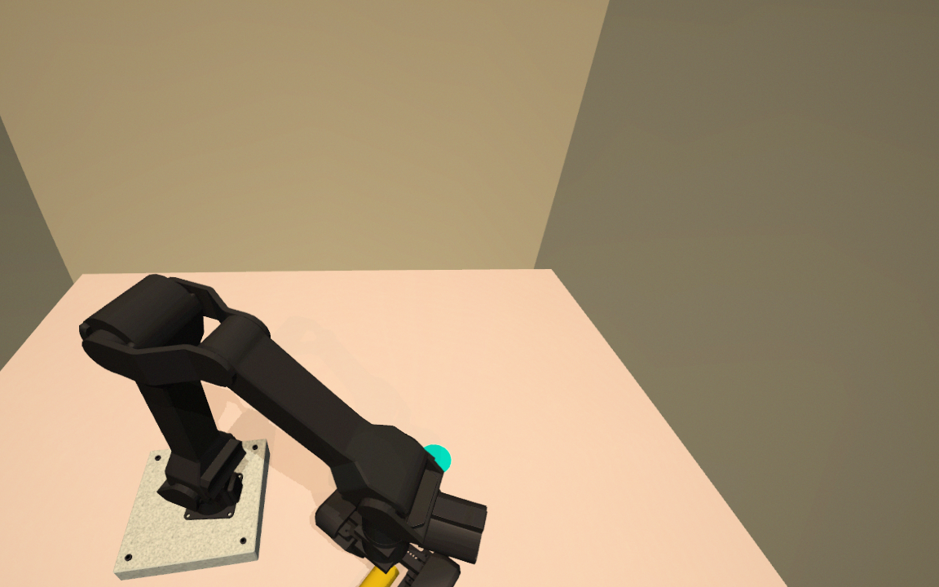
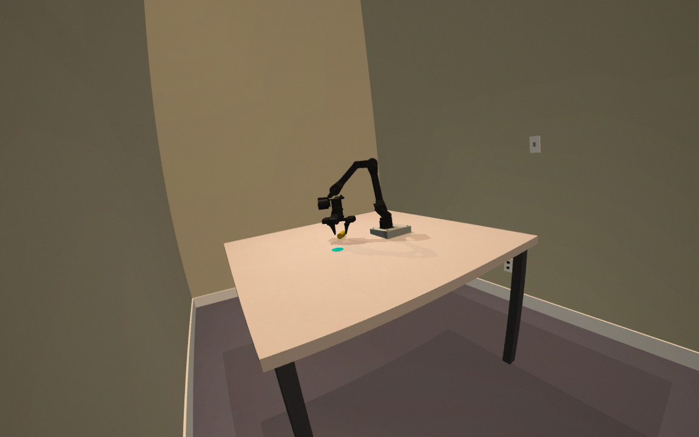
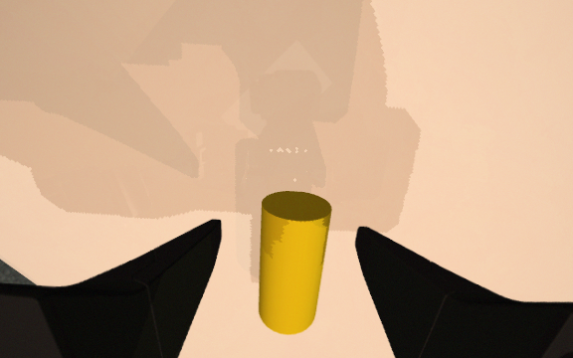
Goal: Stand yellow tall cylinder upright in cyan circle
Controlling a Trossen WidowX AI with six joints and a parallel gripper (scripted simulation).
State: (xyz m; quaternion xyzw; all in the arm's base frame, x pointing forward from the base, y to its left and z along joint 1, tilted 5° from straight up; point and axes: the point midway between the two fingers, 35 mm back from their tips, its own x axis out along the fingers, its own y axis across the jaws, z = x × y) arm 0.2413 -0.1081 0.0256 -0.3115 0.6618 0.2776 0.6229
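The cyan circle lies 180 mm to the left of my gripper tip, 90 mm ahead of it and 20 mm below it. The rest, counted from my gripper tip: yellow tall cylinder 20 mm to the right, 10 mm below, 10 mm behind.
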